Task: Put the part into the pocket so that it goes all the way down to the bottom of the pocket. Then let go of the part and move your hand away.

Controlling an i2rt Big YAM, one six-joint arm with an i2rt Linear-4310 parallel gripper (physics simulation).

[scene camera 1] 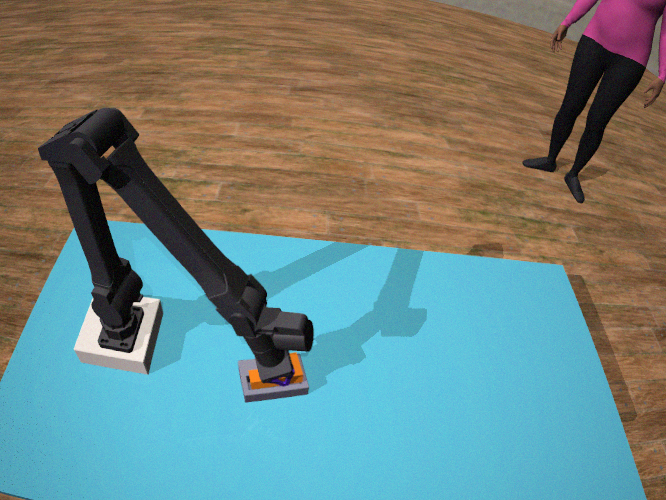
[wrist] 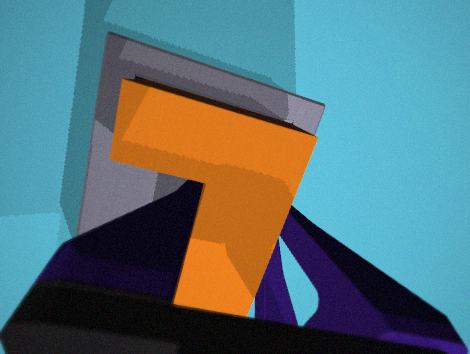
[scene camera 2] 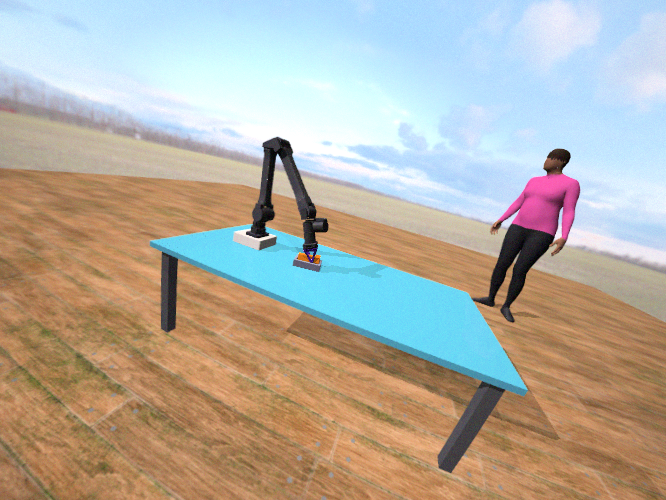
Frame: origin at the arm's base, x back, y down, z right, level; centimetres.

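Seen in the pictures: gripper, between the fingertips: (scene camera 1: 284, 379) (wrist: 232, 192) (scene camera 2: 312, 261); arm's base, origin of its link: (scene camera 1: 121, 329) (scene camera 2: 257, 235).
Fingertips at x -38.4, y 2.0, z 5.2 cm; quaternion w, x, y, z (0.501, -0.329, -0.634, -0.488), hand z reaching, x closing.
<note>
Offsets run from my fingertips to a thing's middle. Level surfaces: height alone.
The orange L-shaped part {dx +2.3, dy -1.4, dz -1.0 cm} (scene camera 1: 258, 379) (scene camera 2: 302, 257) (wrist: 215, 130) is over the grey block with the pocket {dx +2.5, dy +1.8, dz -1.0 cm} (scene camera 1: 277, 394) (scene camera 2: 306, 265) (wrist: 117, 190). Its top stands clearly above the block's rim. In the wrist view it covers most of the pocket and hides part of the block's right rim; a dark strip runs along its far edge. A small dark bit of pocket shows at its left end in scene camera 1. How deep its underside sits is hidden. My gripper (scene camera 1: 282, 378) (scene camera 2: 310, 257) (wrist: 232, 192) is shut on one leg of the part, with purple fingers on both sides.
The blue table {dy +3.7 cm} (scene camera 1: 457, 376) (scene camera 2: 376, 306) carries the block. The arm's white base (scene camera 1: 115, 357) (scene camera 2: 254, 240) stands to the left of it. A person in a pink top (scene camera 1: 618, 32) (scene camera 2: 540, 207) stands on the floor beyond the table.
</note>
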